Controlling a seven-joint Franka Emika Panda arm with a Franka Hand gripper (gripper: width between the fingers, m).
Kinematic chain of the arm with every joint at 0, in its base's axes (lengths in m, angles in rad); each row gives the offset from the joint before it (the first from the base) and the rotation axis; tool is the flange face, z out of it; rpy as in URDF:
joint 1: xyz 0 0 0.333 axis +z
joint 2: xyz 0 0 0 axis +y
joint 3: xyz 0 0 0.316 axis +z
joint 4: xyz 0.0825 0 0 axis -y
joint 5: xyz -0.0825 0 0.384 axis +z
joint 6: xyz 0 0 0 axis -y
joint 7: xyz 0.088 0 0 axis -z
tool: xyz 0 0 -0.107 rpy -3.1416 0 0
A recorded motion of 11 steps. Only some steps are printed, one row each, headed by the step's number.
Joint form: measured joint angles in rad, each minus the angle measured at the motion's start. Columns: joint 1, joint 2, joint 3, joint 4, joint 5, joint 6, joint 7.
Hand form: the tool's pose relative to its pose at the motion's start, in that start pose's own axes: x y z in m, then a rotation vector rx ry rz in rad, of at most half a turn. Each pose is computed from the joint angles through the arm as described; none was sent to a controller.
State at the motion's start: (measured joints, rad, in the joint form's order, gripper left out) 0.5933 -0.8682 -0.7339 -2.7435 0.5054 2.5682 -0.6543
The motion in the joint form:
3: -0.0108 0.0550 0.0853 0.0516 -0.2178 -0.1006 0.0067
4: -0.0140 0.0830 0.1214 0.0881 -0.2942 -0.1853 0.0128
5: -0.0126 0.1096 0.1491 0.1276 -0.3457 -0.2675 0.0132
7: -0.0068 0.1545 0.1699 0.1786 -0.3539 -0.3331 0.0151
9: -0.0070 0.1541 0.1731 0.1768 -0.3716 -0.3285 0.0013
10: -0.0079 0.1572 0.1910 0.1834 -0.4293 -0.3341 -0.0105
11: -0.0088 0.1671 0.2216 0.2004 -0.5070 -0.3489 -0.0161
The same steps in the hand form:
3: 0.0133 -0.0274 0.0126 -0.0907 -0.1752 -0.2420
4: 0.0178 -0.0392 0.0187 -0.1126 -0.2765 -0.3213
5: 0.0225 -0.0490 0.0233 -0.1244 -0.3652 -0.3785
7: 0.0315 -0.0560 0.0296 -0.1272 -0.4300 -0.3958
9: 0.0313 -0.0565 0.0300 -0.1360 -0.4360 -0.4255
10: 0.0331 -0.0616 0.0312 -0.1690 -0.4661 -0.4950
11: 0.0374 -0.0709 0.0337 -0.2180 -0.5118 -0.5832

